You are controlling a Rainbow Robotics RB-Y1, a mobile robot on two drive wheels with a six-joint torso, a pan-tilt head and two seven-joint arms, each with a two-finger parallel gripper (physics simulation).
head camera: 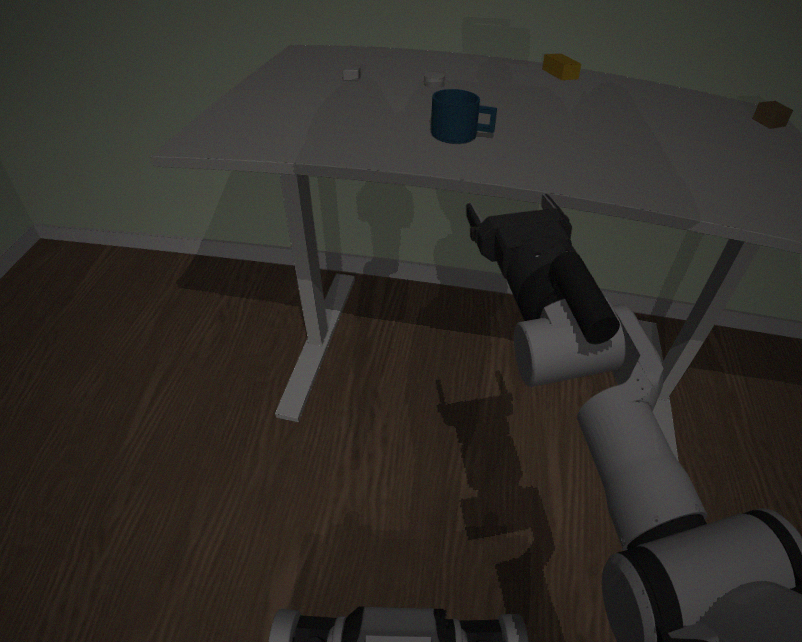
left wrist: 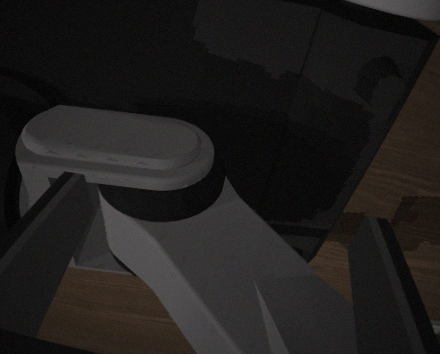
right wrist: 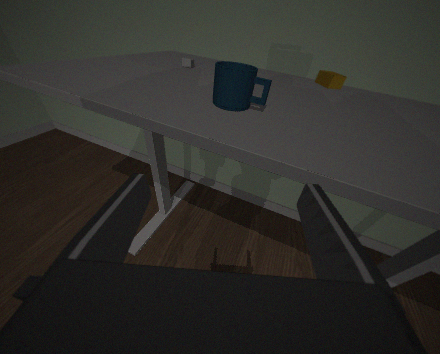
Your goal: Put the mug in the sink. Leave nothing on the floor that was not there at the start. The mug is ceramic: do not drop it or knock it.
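Places are measured from the robot's base along level axes (x ahead, y left, z up), in metres.
Pixels of known places: left gripper, fingertip midpoint: [left wrist: 219, 213]; right gripper, fingertip midpoint: [head camera: 507, 204] [right wrist: 223, 189].
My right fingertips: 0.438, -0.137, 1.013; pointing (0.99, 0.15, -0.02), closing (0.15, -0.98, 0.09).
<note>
Ahead of a thing's pixels: the offset from my right fingertips to its middle, as dx, dy, dz. "pt": to the spot under its first point. Level surfaces: height alone.
A blue mug @(+0.343, +0.031, -0.022) [head camera: 454, 116] [right wrist: 233, 86] stands upright on the grey table @(dz -0.062) [head camera: 374, 153] [right wrist: 150, 105], its handle pointing to the right of the picture. My right gripper [head camera: 509, 204] [right wrist: 223, 189] is open and empty. It is in front of the table's near edge in the head camera view, below and apart from the mug. My left gripper [left wrist: 219, 213] is open, with the robot's own base and torso parts behind its fingers in the left wrist view. The left gripper does not show in the head camera view. The sink does not show in these views.
A yellow block @(+0.790, -0.280, -0.039) [head camera: 561, 66] [right wrist: 330, 80] lies at the back of the table, and a brown block @(+0.618, -0.860, -0.037) [head camera: 772, 114] farther right. A small white block @(+0.676, +0.282, -0.047) [head camera: 351, 74] [right wrist: 188, 62] and a small pale item @(+0.639, +0.076, -0.050) [head camera: 434, 78] lie behind the mug. A table leg @(pt +0.587, +0.439, -0.621) [head camera: 307, 267] [right wrist: 160, 175] stands on the wooden floor.
</note>
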